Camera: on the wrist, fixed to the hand. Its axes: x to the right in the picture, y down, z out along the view.
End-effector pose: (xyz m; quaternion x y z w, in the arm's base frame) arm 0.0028 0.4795 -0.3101 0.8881 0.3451 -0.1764 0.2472
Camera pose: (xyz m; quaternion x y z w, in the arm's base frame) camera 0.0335 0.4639 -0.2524 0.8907 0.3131 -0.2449 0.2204
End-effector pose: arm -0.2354 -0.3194 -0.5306 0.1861 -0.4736 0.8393 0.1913
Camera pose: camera -0.2532 -0.3084 -0.5945 0.2417 -0.4397 0.8525 0.1463
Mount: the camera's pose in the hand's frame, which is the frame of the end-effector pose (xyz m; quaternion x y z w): -0.0147 0.0498 -0.0427 0.0537 -0.0590 0.0077 0.9968
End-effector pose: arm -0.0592 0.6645 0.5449 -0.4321 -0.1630 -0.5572 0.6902
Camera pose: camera -0.0296 0.6408 0.4894 -0.4277 -0.2298 -0.5158 0.7058
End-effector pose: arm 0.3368 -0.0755 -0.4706 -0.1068 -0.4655 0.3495 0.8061
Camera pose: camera 0.3442 -0.0422 -0.5285 -0.0461 -0.4920 0.3859 0.7791
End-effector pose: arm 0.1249 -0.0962 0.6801 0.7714 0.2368 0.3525 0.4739
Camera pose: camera 0.0843 -0.1042 0.7330 0.8170 0.2211 0.2968 0.4422
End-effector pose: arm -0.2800 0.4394 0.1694 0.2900 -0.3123 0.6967 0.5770
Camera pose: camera -0.3285 0.4562 0.1260 0.3588 -0.3102 0.6986 0.5358
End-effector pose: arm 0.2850 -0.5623 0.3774 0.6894 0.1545 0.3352 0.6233
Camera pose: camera 0.2361 -0.5480 0.4213 0.7416 0.1299 0.2899 0.5908
